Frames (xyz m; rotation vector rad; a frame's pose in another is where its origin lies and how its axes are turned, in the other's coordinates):
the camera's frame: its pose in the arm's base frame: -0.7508 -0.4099 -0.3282 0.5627 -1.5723 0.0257
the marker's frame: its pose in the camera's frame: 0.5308 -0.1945 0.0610 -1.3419 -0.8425 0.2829
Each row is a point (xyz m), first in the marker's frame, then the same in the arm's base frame.
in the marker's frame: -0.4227 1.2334 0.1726
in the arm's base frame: 0.4287 -0.1556 0.2262
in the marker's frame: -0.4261 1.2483 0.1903
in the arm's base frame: 0.4373 -0.1342 0.2228
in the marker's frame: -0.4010 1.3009 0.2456
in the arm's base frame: 0.4490 -0.0575 0.2437
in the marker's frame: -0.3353 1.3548 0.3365
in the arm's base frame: 0.4292 0.0587 0.2837
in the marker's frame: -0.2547 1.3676 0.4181
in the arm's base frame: 0.3715 0.1512 0.3217
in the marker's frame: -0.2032 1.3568 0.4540
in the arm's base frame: 0.3244 0.1875 0.3443
